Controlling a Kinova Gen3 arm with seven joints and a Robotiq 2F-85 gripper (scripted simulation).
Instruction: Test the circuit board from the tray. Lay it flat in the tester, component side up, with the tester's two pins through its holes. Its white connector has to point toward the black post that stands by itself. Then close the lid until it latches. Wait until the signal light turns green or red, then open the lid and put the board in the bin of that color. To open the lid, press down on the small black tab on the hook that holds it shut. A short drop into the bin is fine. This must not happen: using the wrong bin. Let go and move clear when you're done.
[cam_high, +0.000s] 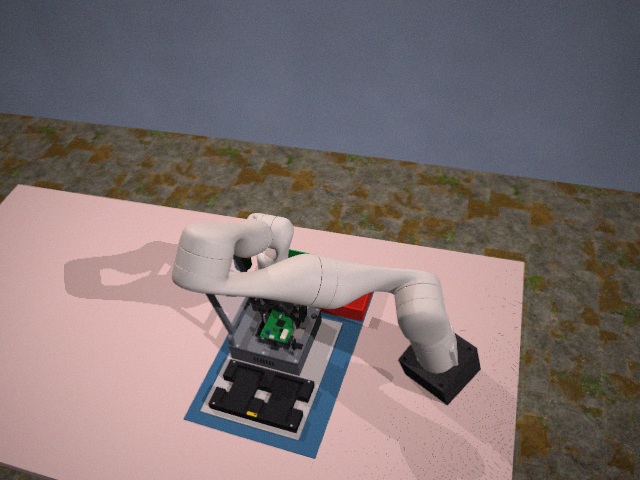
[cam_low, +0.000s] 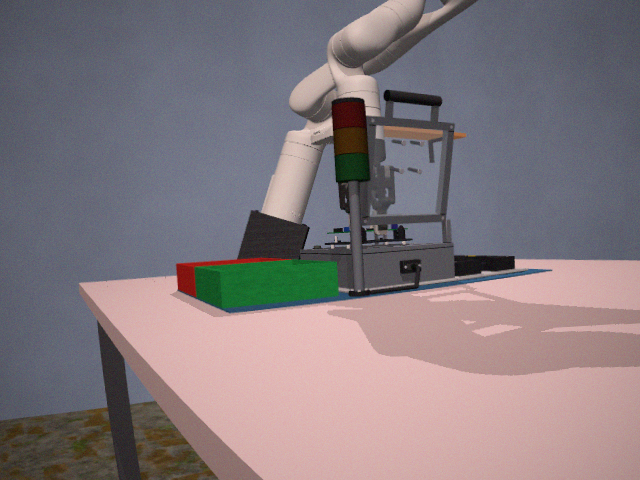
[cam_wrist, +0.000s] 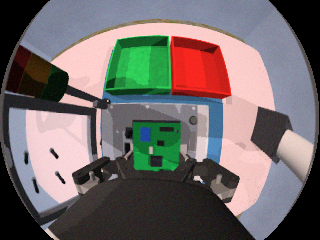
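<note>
The green circuit board is right at my hand. Also, from my hand: tester lid 12 cm ahead, 10 cm above, 3 cm to the right; green bin 21 cm to the right, 7 cm below; red bin 18 cm to the right, 14 cm behind, 7 cm below.
</note>
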